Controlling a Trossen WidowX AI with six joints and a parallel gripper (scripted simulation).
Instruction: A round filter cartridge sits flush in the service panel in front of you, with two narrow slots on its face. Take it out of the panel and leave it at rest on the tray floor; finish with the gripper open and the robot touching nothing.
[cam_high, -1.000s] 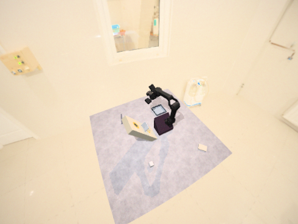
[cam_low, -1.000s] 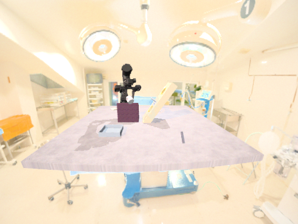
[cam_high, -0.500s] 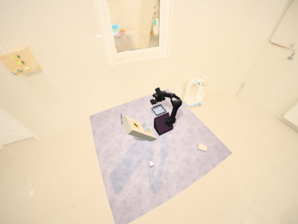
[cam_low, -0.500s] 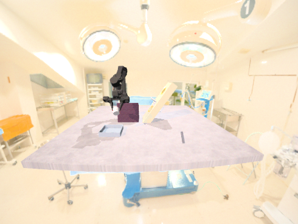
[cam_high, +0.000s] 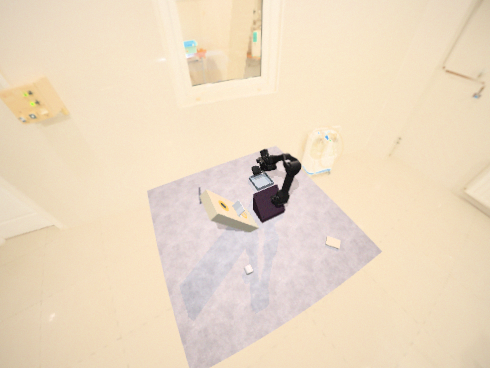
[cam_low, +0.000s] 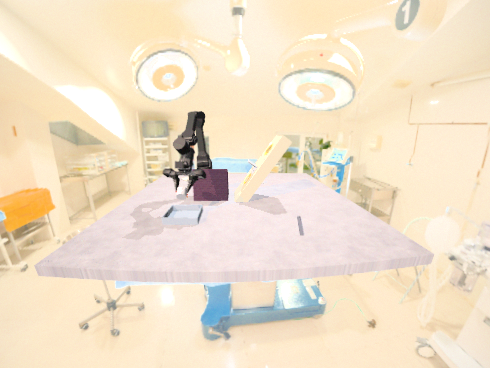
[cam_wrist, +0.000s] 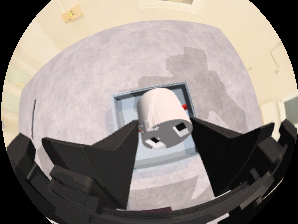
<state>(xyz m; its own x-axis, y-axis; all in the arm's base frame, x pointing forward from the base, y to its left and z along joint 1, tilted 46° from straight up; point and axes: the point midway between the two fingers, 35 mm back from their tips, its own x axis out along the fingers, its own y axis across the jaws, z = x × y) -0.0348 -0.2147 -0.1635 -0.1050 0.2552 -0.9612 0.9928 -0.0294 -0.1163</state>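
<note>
Now: gripper tip 11 cm above the tray. From my gripper tip the other things lie so: flat tan piece 70 cm to the left, 18 cm behind, 11 cm below; then round filter cartridge right at my gripper tip.
</note>
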